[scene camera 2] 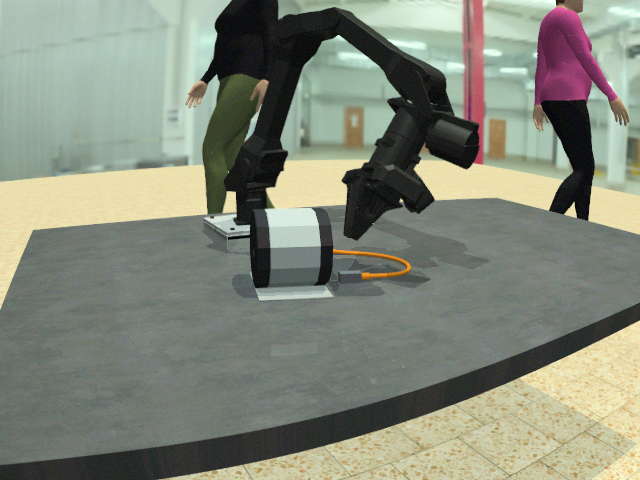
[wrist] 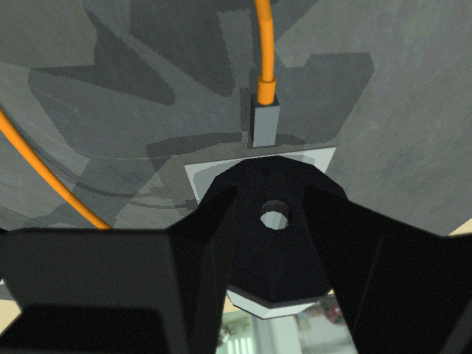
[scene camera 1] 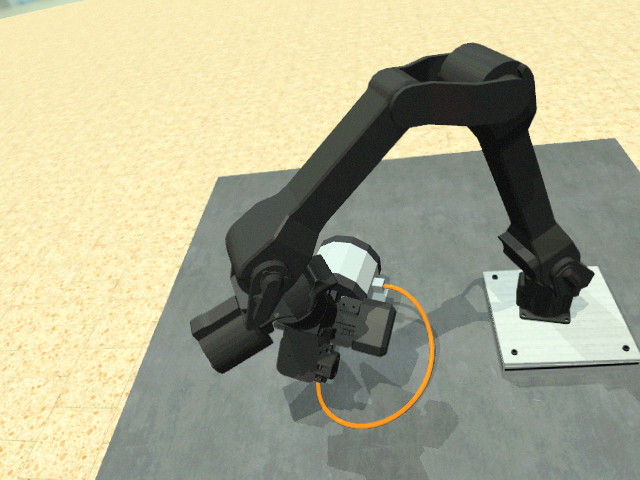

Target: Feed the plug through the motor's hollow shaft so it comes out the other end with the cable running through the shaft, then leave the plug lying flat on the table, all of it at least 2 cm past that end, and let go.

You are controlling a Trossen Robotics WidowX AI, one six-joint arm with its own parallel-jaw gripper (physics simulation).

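Frame: origin at the arm's base, x back, y right, z up, level; centimetres.
Seen in the pictures: gripper, fingertip midpoint: [scene camera 2: 349, 237] [wrist: 270, 195]; arm's base, link origin: [scene camera 1: 543, 304].
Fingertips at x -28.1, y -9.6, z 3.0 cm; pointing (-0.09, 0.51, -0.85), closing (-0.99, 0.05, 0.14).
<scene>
Offsets run from my fingertips to a thing's top centre. "pt": to the spot under its first point. Level surfaces: height alone.
The motor {dx -0.3, dy +8.5, dz +4.1 cm} [scene camera 1: 349, 262] [scene camera 2: 291, 248] [wrist: 270, 267] is a white cylinder with black end caps, lying on its side on a white pad {pt dx -4.3, dy +8.6, dz -5.8 cm} [scene camera 2: 294, 292]. Its hollow shaft {pt dx -1.0, dy +6.7, dz -1.8 cm} [wrist: 274, 219] shows light through it. The grey plug {dx -0.7, dy +0.0, dz -4.7 cm} [scene camera 1: 378, 284] [scene camera 2: 350, 276] [wrist: 266, 123] lies flat on the table right by one end of the motor. The orange cable [scene camera 1: 430, 352] [scene camera 2: 385, 257] [wrist: 266, 46] runs from it in a loop on the table. My gripper [scene camera 1: 327, 366] [scene camera 2: 355, 233] [wrist: 270, 195] hangs tilted above that end, a little above the plug, open and empty.
The grey table {dz -6.1 cm} [scene camera 1: 223, 429] [scene camera 2: 223, 357] carries the arm's metal base plate [scene camera 1: 509, 324] [scene camera 2: 223, 224] at the back. In scene camera 2, two people stand beyond the table, one [scene camera 2: 232, 95] behind the arm's base and one [scene camera 2: 549, 62] at the right edge.
</scene>
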